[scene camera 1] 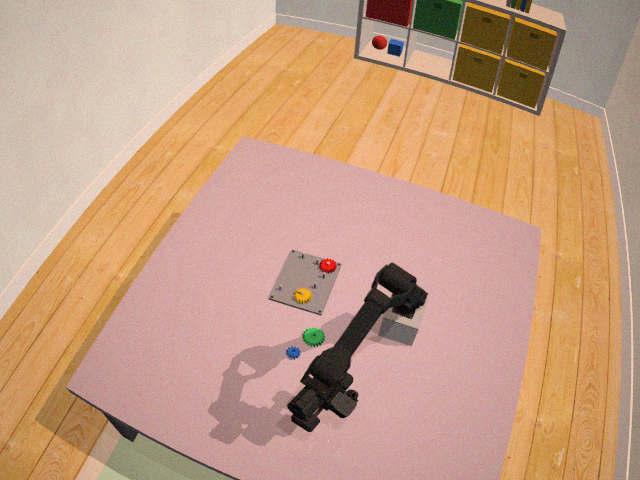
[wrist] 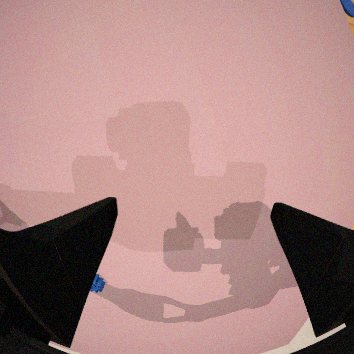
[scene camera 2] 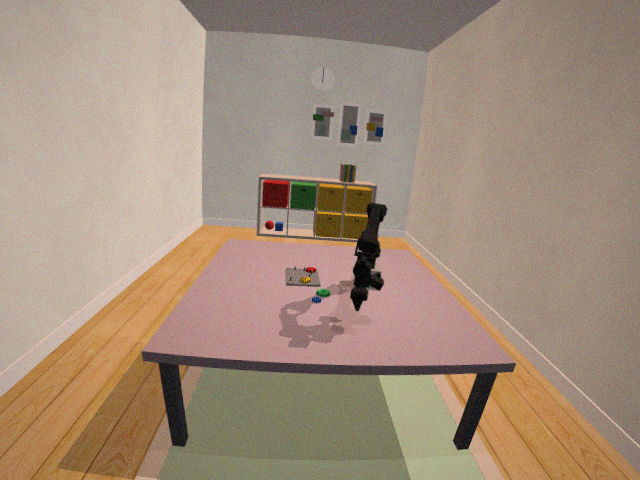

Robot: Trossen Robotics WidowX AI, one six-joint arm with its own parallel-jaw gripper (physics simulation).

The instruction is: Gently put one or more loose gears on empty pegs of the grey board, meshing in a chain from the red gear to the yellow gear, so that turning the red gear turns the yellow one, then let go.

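Places are measured from the arm's base along level axes (x ahead, y left, z up), in metres.
Where they show: gripper, fingertip midpoint: point(scene camera 1: 321, 410) point(wrist: 198, 208) point(scene camera 2: 358, 305); arm's base at its link origin: point(scene camera 1: 405, 306).
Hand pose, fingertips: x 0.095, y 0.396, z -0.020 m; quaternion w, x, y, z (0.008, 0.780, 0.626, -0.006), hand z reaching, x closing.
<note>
Things, the pixels of their top centre, and the offset from my fingertips. Level surfaces: height alone.
- grey board at its top centre: point(scene camera 1: 306, 276) point(scene camera 2: 303, 272) dy -0.434, dx +0.230, dz -0.055 m
- red gear at its top centre: point(scene camera 1: 328, 263) point(scene camera 2: 311, 268) dy -0.513, dx +0.189, dz -0.061 m
- yellow gear at its top centre: point(scene camera 1: 303, 293) point(scene camera 2: 305, 278) dy -0.371, dx +0.212, dz -0.060 m
- loose green gear at its top centre: point(scene camera 1: 313, 335) point(scene camera 2: 323, 291) dy -0.252, dx +0.125, dz -0.069 m
- smaller loose blue gear at its top centre: point(wrist: 89, 285) point(scene camera 1: 293, 351) point(scene camera 2: 316, 297) dy -0.176, dx +0.157, dz -0.069 m
- pink table at its surface level: dz -0.086 m
The grey board point(scene camera 1: 295, 273) point(scene camera 2: 295, 279) lies flat on the table. It bears the red gear point(scene camera 1: 327, 265) point(scene camera 2: 310, 269) at its far right corner, the yellow gear point(scene camera 1: 302, 295) point(scene camera 2: 305, 280) near its front edge, and several empty pegs. The loose green gear point(scene camera 1: 313, 336) point(scene camera 2: 323, 292) lies flat on the table in front of the board. The smaller loose blue gear point(scene camera 1: 293, 352) point(scene camera 2: 316, 299) point(wrist: 98, 283) lies close beside it, partly hidden by a finger in the wrist view. My gripper point(scene camera 2: 356, 305) point(wrist: 198, 208) is open and empty, raised above the table, to the right of and nearer the front than both loose gears.
The arm's grey base block point(scene camera 1: 399, 330) stands on the pink table point(scene camera 1: 439, 232) point(scene camera 2: 232, 330) to the right of the board. The arm's shadow falls across the table and reaches the loose gears. A shelf unit point(scene camera 1: 357, 38) point(scene camera 2: 258, 206) stands far behind, against the wall.
</note>
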